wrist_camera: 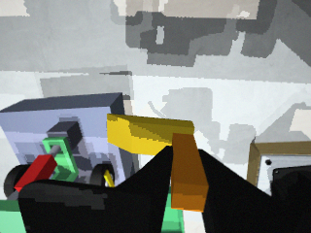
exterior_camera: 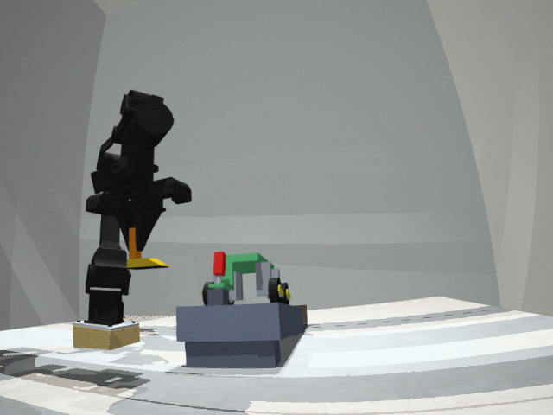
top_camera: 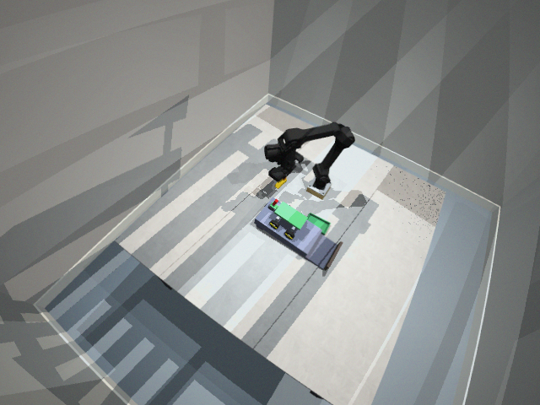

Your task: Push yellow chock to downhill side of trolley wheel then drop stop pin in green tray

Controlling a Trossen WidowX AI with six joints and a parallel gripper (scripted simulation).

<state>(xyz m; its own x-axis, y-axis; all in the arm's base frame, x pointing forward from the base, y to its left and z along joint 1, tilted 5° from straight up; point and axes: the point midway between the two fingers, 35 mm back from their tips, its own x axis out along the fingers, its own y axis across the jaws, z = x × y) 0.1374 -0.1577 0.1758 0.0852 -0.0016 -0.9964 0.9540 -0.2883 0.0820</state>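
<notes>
Now: the yellow chock 2 cm ahead of my gripper tip, 1 cm to the right of it and 1 cm below it. Also, from my gripper tip: green trolley 17 cm ahead, 10 cm to the left, 6 cm below; blue-grey ramp 17 cm ahead, 13 cm below, 11 cm to the left; stop pin 13 cm ahead, 5 cm below, 1 cm to the left.
</notes>
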